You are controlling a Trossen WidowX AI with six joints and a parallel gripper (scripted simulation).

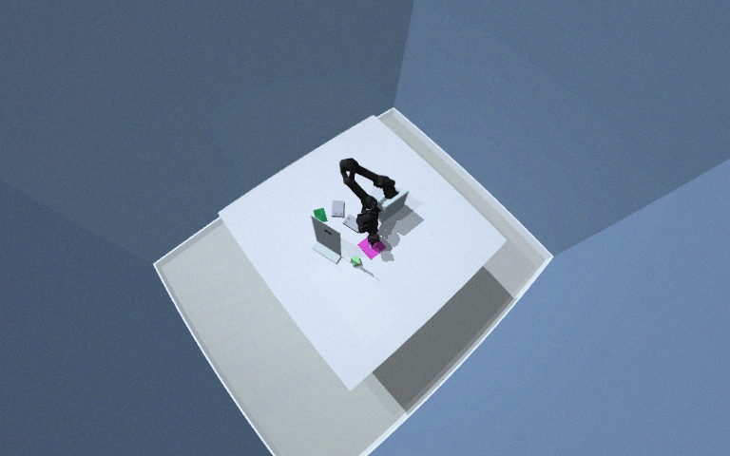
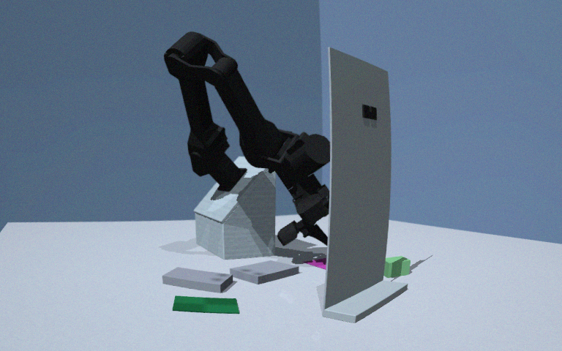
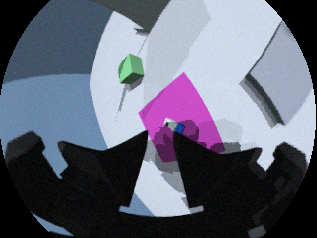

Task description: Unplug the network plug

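Now: gripper tip 3 cm above the blue network plug. Round my gripper tip: light green cube (13 cm ahead, 2 cm to the left, 2 cm below); then grey upright panel (21 cm ahead, 13 cm to the right, 13 cm above); then magenta marked square (4 cm below).
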